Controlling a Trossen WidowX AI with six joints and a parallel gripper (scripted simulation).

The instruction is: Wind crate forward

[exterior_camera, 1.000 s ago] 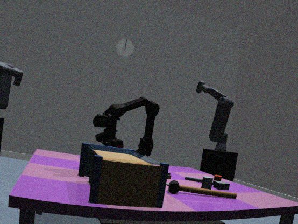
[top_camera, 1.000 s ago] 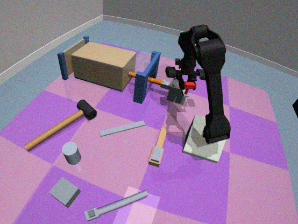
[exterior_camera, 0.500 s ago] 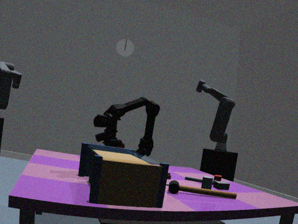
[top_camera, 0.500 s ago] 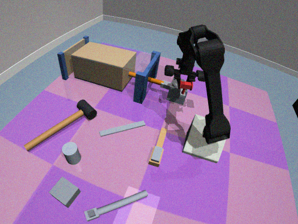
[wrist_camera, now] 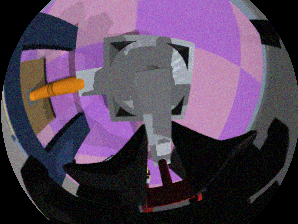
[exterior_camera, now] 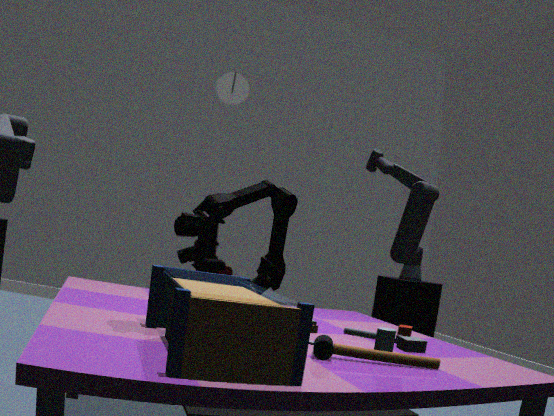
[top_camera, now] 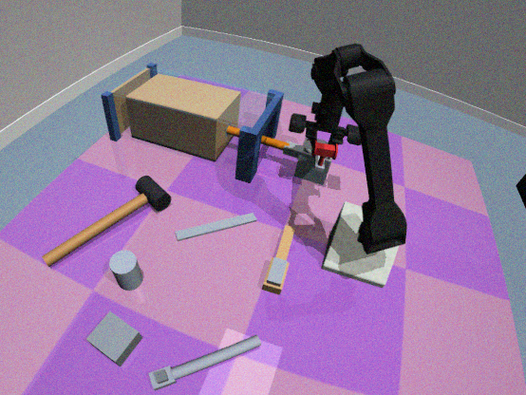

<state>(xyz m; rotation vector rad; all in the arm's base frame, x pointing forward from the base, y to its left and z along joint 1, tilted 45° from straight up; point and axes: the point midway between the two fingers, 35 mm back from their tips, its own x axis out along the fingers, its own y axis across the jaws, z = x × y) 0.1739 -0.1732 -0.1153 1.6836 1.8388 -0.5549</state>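
My gripper tip is 20 mm to the right of the grey crank handle and 20 mm below it. From my gripper tip the other things lie so: grey winch 60 mm to the right, 60 mm below, 10 mm behind; then blue frame 170 mm ahead, 50 mm to the right, 10 mm above; then red knob 50 mm to the left, 50 mm above, 10 mm behind.
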